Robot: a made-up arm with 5 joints. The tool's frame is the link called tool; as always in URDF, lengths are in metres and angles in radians. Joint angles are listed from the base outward.
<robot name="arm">
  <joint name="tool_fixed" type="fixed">
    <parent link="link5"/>
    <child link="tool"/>
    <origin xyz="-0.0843 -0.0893 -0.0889" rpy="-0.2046 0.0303 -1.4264"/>
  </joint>
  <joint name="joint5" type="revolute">
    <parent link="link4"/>
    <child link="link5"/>
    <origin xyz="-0.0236 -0.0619 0.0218" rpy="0 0 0"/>
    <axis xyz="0 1 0"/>
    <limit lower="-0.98" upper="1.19"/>
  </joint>
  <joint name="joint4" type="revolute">
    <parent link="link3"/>
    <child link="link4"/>
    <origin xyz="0.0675 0.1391 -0.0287" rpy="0 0 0"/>
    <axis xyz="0 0 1"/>
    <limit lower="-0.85" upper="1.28"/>
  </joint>
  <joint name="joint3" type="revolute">
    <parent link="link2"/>
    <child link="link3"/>
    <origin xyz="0.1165 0.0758 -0.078" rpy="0 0 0"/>
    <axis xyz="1 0 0"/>
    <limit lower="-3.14" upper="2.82"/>
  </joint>
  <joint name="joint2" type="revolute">
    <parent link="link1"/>
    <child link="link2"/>
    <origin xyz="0.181 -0.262 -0.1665" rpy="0 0 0"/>
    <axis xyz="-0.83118 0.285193 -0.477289"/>
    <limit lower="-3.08" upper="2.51"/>
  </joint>
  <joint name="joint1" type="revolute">
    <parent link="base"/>
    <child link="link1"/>
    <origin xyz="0.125 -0.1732 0.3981" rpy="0 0 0"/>
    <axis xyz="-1 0 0"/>
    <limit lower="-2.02" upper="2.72"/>
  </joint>
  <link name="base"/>
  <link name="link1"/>
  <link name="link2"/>
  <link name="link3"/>
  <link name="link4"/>
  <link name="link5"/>
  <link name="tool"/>
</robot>
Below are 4 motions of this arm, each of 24 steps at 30 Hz.
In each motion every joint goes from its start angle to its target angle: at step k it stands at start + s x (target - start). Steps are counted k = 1, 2, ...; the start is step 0. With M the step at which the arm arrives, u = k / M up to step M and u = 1 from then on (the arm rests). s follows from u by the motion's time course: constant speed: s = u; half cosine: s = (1 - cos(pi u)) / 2; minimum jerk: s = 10 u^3 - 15 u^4 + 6 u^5.
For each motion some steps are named. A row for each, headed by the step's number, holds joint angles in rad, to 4 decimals.
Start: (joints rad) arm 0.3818 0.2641 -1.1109 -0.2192 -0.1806
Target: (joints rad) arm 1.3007 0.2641 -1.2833 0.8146 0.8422
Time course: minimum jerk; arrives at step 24
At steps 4, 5, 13, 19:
4: 0.4144 0.2641 -1.1170 -0.1825 -0.1443
5: 0.4411 0.2641 -1.1220 -0.1525 -0.1146
13: 0.9127 0.2641 -1.2105 0.3781 0.4103
19: 1.2414 0.2641 -1.2722 0.7479 0.7762

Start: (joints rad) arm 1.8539 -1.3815 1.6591 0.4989 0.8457
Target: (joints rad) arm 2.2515 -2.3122 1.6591 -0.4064 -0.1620
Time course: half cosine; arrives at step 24
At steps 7, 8, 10, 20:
7: 1.9317 -1.5636 1.6591 0.3218 0.6486
8: 1.9533 -1.6142 1.6591 0.2726 0.5938
10: 2.0012 -1.7264 1.6591 0.1634 0.4723
20: 2.2249 -2.2499 1.6591 -0.3458 -0.0945

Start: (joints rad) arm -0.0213 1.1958 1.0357 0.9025 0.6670
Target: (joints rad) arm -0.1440 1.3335 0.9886 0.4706 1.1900
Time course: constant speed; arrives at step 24
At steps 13, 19, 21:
13: -0.0878 1.2704 1.0102 0.6686 0.9503
19: -0.1184 1.3048 0.9984 0.5606 1.0810
21: -0.1287 1.3163 0.9945 0.5246 1.1246

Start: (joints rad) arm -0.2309 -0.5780 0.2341 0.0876 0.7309
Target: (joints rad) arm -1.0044 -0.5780 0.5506 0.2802 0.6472
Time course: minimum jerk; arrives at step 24
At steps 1, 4, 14, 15, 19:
1: -0.2314 -0.5780 0.2343 0.0877 0.7308
4: -0.2584 -0.5780 0.2453 0.0944 0.7279
14: -0.7363 -0.5780 0.4409 0.2134 0.6762
15: -0.7915 -0.5780 0.4635 0.2272 0.6702
19: -0.9545 -0.5780 0.5302 0.2678 0.6526

